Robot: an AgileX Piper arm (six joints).
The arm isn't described. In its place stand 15 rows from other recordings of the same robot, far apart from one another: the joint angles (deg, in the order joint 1, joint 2, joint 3, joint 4, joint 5, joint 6), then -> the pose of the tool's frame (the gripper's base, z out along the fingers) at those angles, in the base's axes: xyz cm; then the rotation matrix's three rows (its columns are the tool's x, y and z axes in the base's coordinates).
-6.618, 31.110, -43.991, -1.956, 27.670, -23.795 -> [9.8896, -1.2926, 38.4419], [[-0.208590, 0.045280, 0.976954], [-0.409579, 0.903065, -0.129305], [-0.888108, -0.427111, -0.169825]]
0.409, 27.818, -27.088, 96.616, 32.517, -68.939 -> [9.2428, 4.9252, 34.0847], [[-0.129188, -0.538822, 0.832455], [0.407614, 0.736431, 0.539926], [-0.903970, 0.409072, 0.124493]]
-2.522, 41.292, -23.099, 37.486, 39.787, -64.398 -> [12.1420, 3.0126, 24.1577], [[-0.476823, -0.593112, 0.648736], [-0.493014, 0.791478, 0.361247], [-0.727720, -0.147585, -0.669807]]
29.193, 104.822, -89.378, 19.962, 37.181, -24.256 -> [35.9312, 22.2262, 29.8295], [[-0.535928, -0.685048, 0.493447], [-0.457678, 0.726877, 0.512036], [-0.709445, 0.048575, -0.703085]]
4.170, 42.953, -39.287, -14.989, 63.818, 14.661 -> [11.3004, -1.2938, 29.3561], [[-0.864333, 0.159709, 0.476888], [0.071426, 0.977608, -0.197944], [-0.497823, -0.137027, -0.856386]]
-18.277, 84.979, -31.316, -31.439, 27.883, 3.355 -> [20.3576, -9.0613, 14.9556], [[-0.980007, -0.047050, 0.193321], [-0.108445, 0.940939, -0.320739], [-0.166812, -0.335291, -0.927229]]
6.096, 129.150, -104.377, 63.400, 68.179, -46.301 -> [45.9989, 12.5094, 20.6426], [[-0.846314, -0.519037, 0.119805], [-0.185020, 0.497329, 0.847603], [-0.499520, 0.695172, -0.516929]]
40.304, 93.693, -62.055, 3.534, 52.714, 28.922 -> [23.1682, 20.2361, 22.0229], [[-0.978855, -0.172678, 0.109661], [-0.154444, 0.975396, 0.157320], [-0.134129, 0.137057, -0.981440]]
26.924, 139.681, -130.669, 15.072, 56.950, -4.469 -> [46.9213, 26.0538, 20.3707], [[-0.807236, -0.485371, 0.335835], [-0.335775, 0.845589, 0.415011], [-0.485413, 0.222247, -0.845565]]
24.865, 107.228, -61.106, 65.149, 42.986, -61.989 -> [30.0106, 20.1134, 16.9509], [[-0.758129, -0.648463, 0.068814], [-0.416696, 0.562913, 0.713788], [-0.501602, 0.512469, -0.696973]]
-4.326, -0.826, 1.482, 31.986, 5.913, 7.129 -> [5.6510, 0.0705, 19.7361], [[0.003954, 0.023696, 0.999711], [0.629578, 0.776656, -0.020899], [-0.776927, 0.629479, -0.011848]]
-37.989, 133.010, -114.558, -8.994, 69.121, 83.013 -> [37.1582, -30.7062, 17.6973], [[0.475829, 0.879426, 0.014029], [0.863710, -0.464195, -0.196288], [-0.166109, 0.105516, -0.980446]]
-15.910, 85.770, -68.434, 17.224, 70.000, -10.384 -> [27.6491, -5.2483, 28.8929], [[-0.965256, 0.151184, 0.213132], [0.199708, 0.952821, 0.228582], [-0.168519, 0.263204, -0.949908]]
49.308, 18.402, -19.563, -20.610, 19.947, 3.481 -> [6.0014, 5.3032, 27.7829], [[0.049508, -0.689359, 0.722726], [-0.361825, 0.662082, 0.656300], [-0.930930, -0.293993, -0.216649]]
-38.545, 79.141, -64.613, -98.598, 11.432, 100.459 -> [24.2341, -21.5880, 37.5668], [[-0.083605, 0.765703, 0.637737], [0.103578, 0.643189, -0.758670], [-0.991101, 0.002627, -0.133084]]
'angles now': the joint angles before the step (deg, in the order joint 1, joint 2, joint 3, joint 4, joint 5, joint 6). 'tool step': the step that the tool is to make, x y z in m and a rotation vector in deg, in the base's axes. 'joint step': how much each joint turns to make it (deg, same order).
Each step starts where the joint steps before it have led.
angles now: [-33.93, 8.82, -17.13, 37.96, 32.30, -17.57]
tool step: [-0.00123, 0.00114, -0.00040, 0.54, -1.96, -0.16]
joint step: [0.00, -1.08, 0.60, 1.67, -0.98, -0.24]
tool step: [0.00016, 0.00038, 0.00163, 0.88, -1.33, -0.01]
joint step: [-0.01, -0.09, 0.00, 1.55, -0.62, -0.13]
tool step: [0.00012, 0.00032, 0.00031, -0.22, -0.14, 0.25]
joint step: [0.01, 0.00, 0.00, 0.54, -0.01, -0.68]
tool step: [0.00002, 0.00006, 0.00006, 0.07, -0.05, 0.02]
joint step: [-0.01, 0.00, 0.00, 0.11, 0.01, -0.02]
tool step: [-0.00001, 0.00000, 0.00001, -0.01, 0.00, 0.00]
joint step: [0.01, 0.00, 0.00, -0.01, 0.00, 0.00]
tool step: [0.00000, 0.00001, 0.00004, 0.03, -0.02, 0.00]
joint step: [0.00, 0.00, 0.00, 0.02, 0.00, 0.02]
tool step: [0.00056, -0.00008, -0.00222, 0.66, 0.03, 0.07]
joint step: [-0.01, 0.00, 0.46, 0.55, -0.09, -0.02]
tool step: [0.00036, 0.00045, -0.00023, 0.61, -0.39, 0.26]
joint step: [-0.01, 0.00, 0.14, 1.03, -0.03, -0.30]
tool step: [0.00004, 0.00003, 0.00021, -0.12, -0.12, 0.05]
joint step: [0.03, 0.00, 0.00, 0.21, -0.10, -0.27]
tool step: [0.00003, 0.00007, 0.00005, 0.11, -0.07, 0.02]
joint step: [-0.02, 0.00, 0.00, 0.14, 0.01, -0.01]
